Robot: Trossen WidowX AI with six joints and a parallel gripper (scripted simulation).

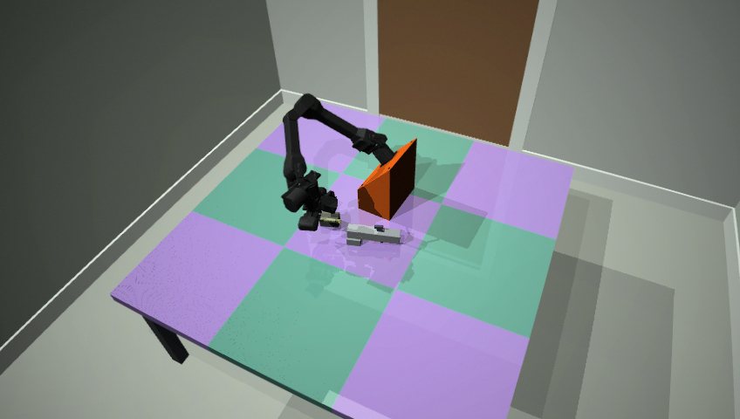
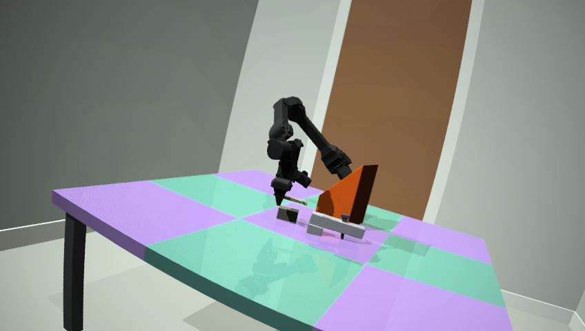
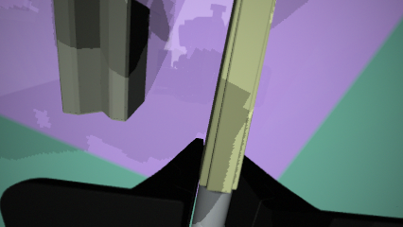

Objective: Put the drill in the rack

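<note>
Right now my gripper tip is 8 cm past the olive-grey block, 1 cm to the right of it and 4 cm above it. Round my gripper tip: dark t-shaped pin: 6 cm behind, 22 cm to the left, 1 cm below; then grey housing block: 5 cm behind, 19 cm to the left, 3 cm below; then drill: 1 cm behind, 4 cm to the left, 3 cm above.
</note>
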